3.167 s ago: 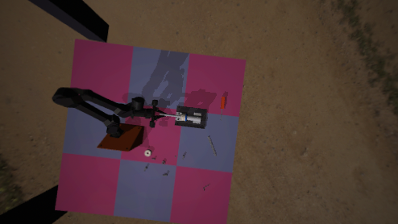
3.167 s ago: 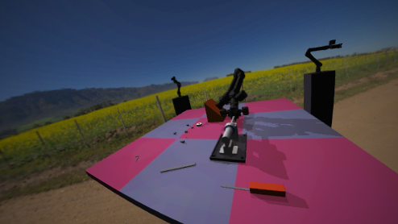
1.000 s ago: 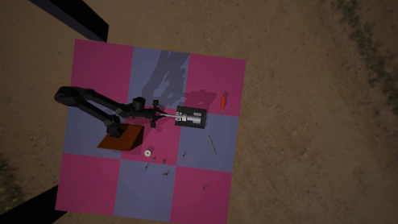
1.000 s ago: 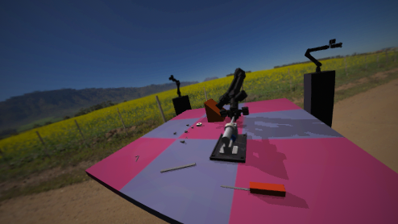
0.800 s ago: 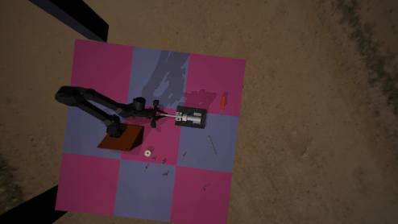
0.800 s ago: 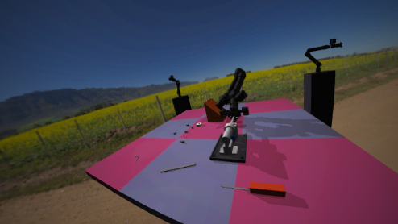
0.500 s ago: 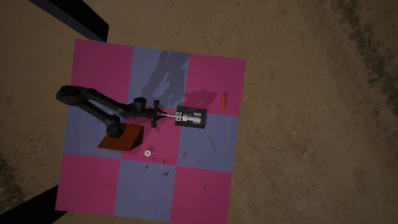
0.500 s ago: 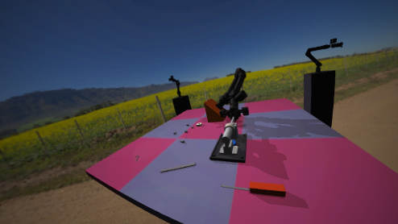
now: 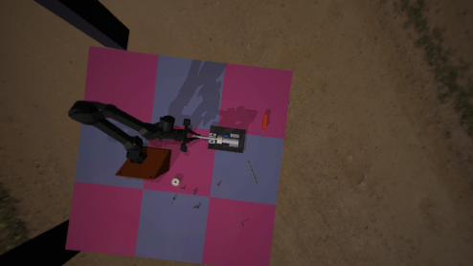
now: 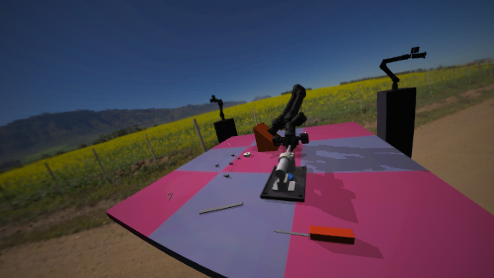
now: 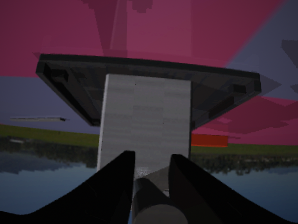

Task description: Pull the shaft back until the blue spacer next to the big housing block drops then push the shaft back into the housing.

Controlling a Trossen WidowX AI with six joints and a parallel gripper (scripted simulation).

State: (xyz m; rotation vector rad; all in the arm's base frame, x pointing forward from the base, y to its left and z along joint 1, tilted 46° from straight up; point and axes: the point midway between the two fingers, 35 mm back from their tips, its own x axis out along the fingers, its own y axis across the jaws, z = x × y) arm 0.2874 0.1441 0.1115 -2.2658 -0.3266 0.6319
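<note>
Now: gripper tip 150 mm short of the blue spacer, 10 mm to the right of it and 50 mm above it. Round my gripper tip: white ring (120 mm behind, 320 mm to the right, 60 mm below); screwdriver (380 mm ahead, 110 mm to the left, 60 mm below).
</note>
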